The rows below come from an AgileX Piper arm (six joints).
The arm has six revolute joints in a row. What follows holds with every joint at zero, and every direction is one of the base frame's.
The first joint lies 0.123 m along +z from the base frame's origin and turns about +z.
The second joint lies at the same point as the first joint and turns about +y.
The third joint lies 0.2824 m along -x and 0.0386 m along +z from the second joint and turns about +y.
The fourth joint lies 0.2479 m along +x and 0.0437 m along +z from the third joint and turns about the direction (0.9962, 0, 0.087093).
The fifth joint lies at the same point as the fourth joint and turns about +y.
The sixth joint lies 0.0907 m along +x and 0.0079 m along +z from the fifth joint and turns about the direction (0.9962, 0, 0.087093).
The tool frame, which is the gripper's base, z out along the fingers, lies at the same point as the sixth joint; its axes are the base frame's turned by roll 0, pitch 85.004 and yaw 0 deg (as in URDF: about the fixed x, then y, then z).
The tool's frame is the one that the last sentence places.
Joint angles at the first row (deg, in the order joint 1, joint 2, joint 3, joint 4, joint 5, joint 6):
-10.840 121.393 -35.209 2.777 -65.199 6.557
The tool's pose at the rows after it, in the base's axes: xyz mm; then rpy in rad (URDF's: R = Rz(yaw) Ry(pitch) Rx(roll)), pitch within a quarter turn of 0, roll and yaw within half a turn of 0:
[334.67 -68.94 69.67 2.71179 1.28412 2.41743]
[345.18 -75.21 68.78 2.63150 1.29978 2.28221]
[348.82 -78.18 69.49 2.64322 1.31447 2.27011]
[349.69 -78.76 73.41 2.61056 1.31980 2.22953]
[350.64 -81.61 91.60 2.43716 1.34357 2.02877]
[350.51 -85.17 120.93 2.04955 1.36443 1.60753]
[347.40 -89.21 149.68 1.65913 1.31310 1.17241]
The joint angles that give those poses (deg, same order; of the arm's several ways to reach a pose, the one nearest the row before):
-10.149 123.772 -38.736 6.176 -65.199 5.900
-10.029 125.202 -41.649 9.718 -65.199 5.752
-10.030 125.552 -42.710 11.331 -65.198 4.709
-9.964 124.924 -42.846 11.940 -64.972 4.684
-9.963 121.901 -42.846 13.871 -64.595 4.684
-9.962 117.210 -42.847 16.409 -64.697 4.787
-9.964 112.529 -42.846 19.710 -64.696 6.417

